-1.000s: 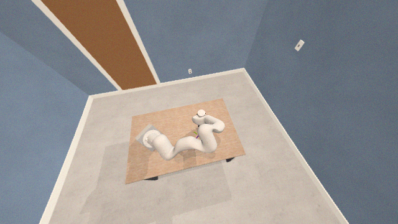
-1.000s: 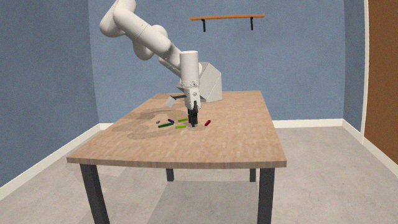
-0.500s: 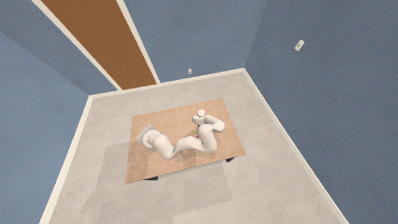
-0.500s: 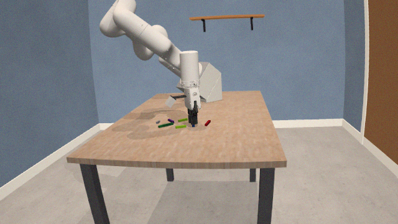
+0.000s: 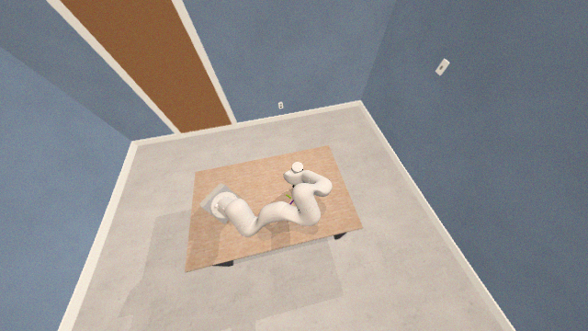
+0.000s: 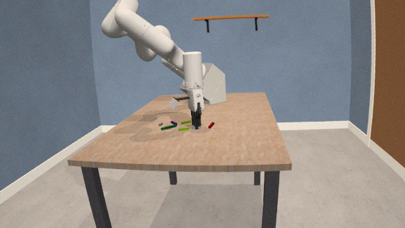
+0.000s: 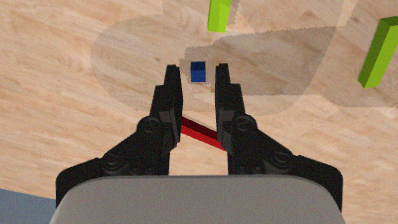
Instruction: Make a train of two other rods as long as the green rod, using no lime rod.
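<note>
My hand is 30 mm above the blue rod. Also, from my hand: purple rod 120 mm to the right, 100 mm behind, 30 mm below; red rod 70 mm to the left, 30 mm below, 30 mm behind; green rod 130 mm to the right, 30 mm below, 30 mm behind.
</note>
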